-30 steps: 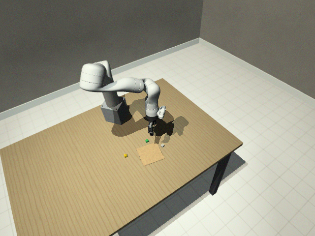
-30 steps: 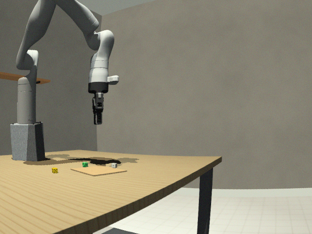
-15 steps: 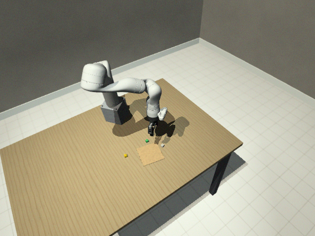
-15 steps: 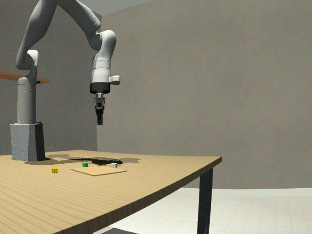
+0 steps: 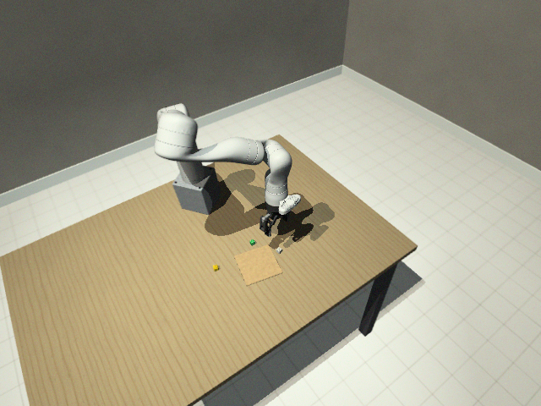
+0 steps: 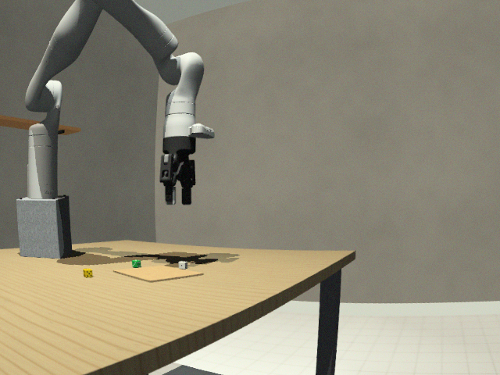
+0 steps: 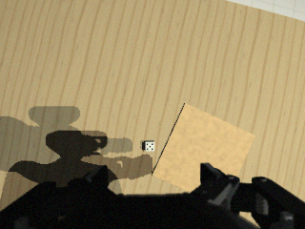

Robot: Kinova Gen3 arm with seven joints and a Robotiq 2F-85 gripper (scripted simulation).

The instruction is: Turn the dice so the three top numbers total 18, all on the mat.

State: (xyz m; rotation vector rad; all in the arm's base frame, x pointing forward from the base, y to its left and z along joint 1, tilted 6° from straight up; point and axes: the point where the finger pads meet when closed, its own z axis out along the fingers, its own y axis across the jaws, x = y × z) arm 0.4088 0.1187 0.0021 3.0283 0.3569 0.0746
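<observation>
The white die lies 1 cm to the left of my hand and 14 cm below it. Round my hand: yellow die: 7 cm behind, 23 cm to the right, 14 cm below; tan mat: 9 cm to the right, 15 cm below; green die: 9 cm behind, 5 cm to the right, 14 cm below.
</observation>
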